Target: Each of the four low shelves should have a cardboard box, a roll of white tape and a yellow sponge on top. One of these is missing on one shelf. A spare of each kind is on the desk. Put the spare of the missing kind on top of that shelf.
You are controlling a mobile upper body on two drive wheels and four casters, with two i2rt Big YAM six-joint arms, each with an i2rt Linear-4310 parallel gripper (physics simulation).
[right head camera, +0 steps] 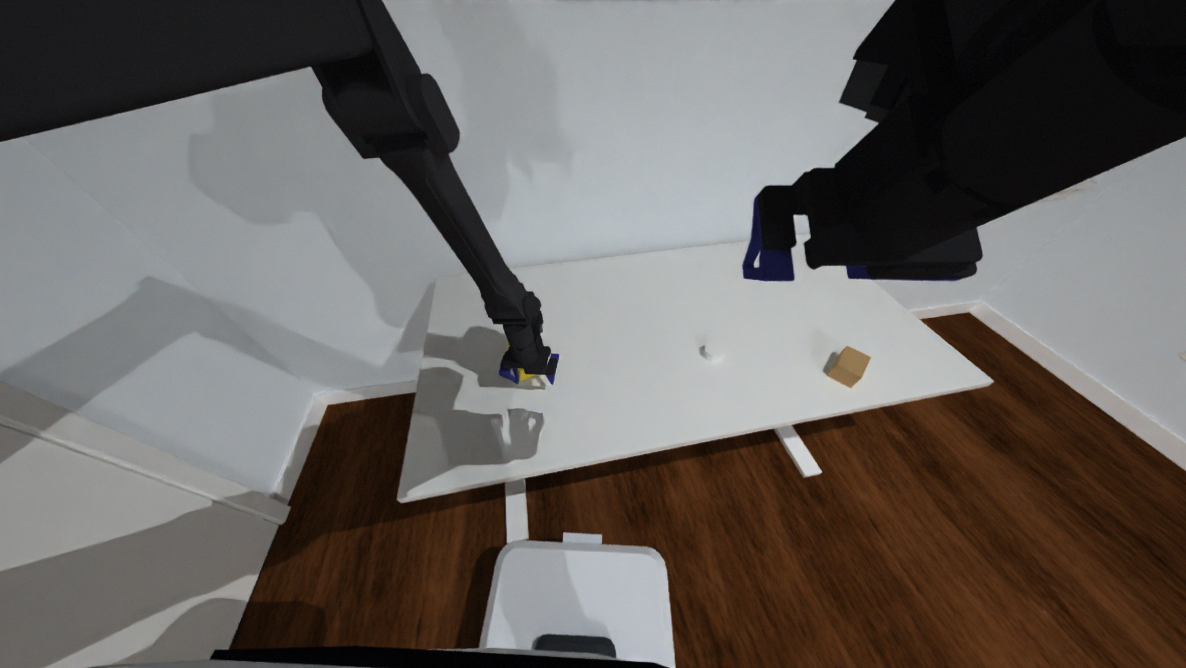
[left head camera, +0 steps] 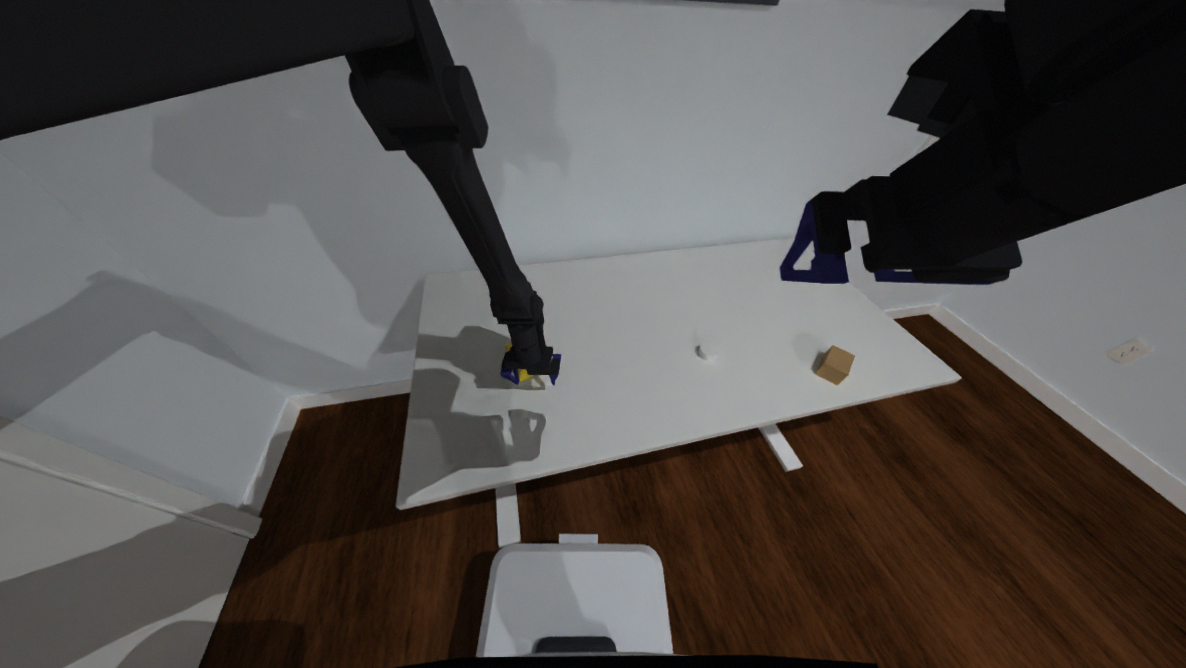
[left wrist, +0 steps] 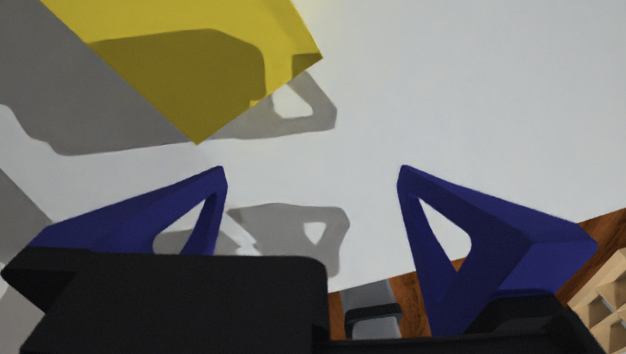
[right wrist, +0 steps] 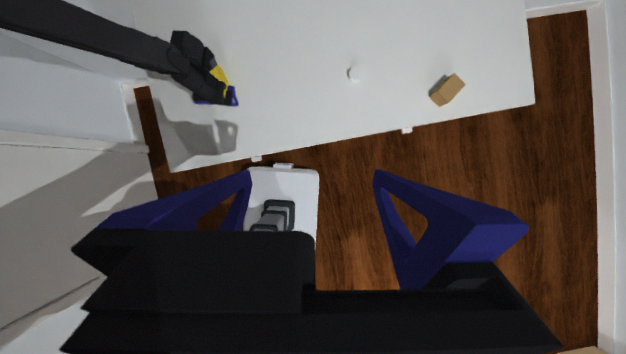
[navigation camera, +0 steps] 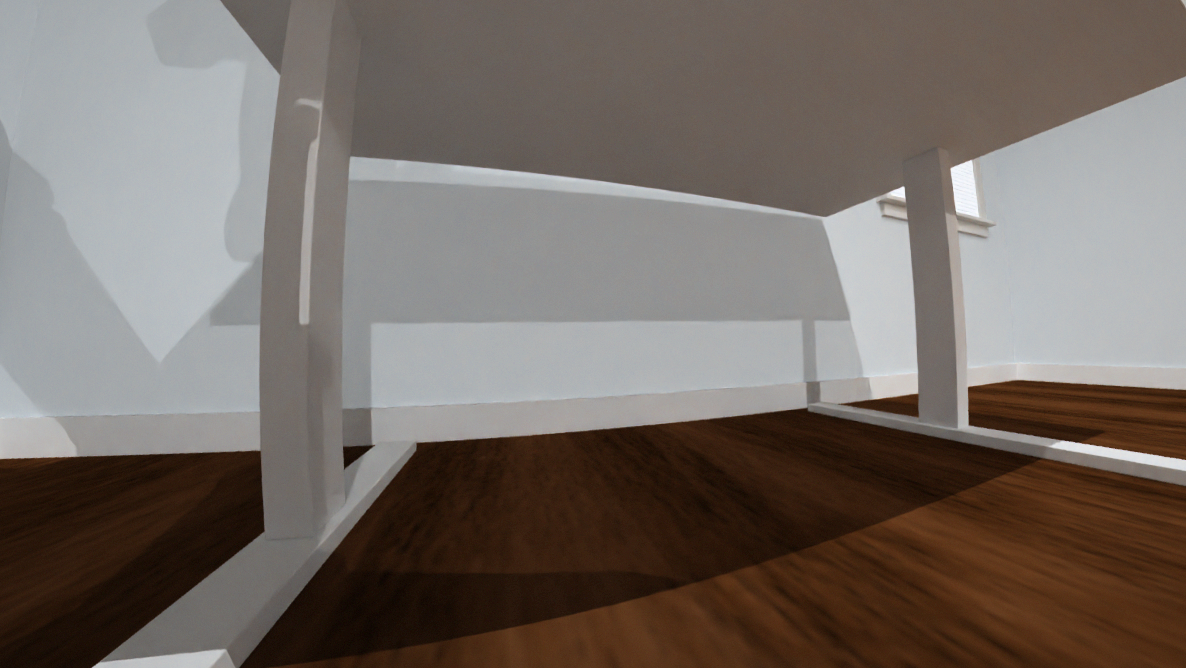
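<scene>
A yellow sponge lies on the white desk. My left gripper is open and empty over the desk; in the left wrist view the sponge's corner lies beyond its fingertips, toward the upper left. A white tape roll and a brown cardboard box are farther right on the desk. My right gripper is open and empty, high up.
A pale wooden lattice shows at the lower right of the left wrist view. The robot's white base stands at the desk's near edge. Desk legs stand ahead, with walls beyond.
</scene>
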